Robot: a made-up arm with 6 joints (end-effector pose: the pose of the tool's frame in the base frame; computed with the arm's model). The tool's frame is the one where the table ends. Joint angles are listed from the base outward.
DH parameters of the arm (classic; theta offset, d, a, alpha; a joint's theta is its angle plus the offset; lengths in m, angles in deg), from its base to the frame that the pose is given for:
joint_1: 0 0.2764 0 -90
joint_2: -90 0 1.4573 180
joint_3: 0 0 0 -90
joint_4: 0 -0.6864 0 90
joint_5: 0 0.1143 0 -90
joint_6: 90 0 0 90
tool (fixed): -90 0 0 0
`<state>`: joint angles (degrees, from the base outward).
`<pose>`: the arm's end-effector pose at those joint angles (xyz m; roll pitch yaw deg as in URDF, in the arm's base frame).
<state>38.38 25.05 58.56 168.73 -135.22 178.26</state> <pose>0.8531 0.8187 1.9942 172.20 -10.61 -133.57</pose>
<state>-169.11 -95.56 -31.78 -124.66 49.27 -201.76</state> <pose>1.0560 0.1370 0.7094 -1.54 -23.26 148.17</pose>
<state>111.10 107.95 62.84 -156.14 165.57 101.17</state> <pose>-0.7592 1.6772 -0.6916 -81.57 -31.69 -62.10</pose>
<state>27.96 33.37 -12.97 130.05 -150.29 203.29</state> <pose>1.1480 0.6926 1.0573 69.67 -58.05 -106.24</pose>
